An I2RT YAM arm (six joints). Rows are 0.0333 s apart.
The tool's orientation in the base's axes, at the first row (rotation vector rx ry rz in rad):
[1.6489 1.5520 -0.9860]
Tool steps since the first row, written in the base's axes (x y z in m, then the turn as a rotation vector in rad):
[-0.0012 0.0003 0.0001 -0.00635 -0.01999 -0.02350]
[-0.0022 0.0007 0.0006 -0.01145 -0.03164 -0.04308]
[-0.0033 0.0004 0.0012 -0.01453 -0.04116 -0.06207]
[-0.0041 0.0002 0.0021 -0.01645 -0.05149 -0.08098]
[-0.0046 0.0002 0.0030 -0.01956 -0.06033 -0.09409]
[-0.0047 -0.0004 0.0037 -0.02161 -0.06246 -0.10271]
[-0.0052 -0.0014 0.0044 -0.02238 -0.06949 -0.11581]
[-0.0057 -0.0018 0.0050 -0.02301 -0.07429 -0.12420]
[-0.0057 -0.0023 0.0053 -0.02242 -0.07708 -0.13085]
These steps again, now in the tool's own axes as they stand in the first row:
[0.0000 -0.0012 -0.0002 0.01030 -0.00401 0.02950]
[-0.0002 -0.0023 -0.0007 0.02138 -0.00755 0.04974]
[-0.0009 -0.0034 -0.0007 0.03304 -0.00927 0.06768]
[-0.0018 -0.0042 -0.0009 0.04424 -0.00977 0.08618]
[-0.0026 -0.0047 -0.0013 0.05114 -0.01176 0.10060]
[-0.0035 -0.0048 -0.0011 0.05752 -0.01336 0.10691]
[-0.0046 -0.0052 -0.0005 0.06535 -0.01316 0.11957]
[-0.0053 -0.0057 -0.0005 0.07022 -0.01314 0.12795]
[-0.0058 -0.0057 -0.0002 0.07459 -0.01212 0.13362]

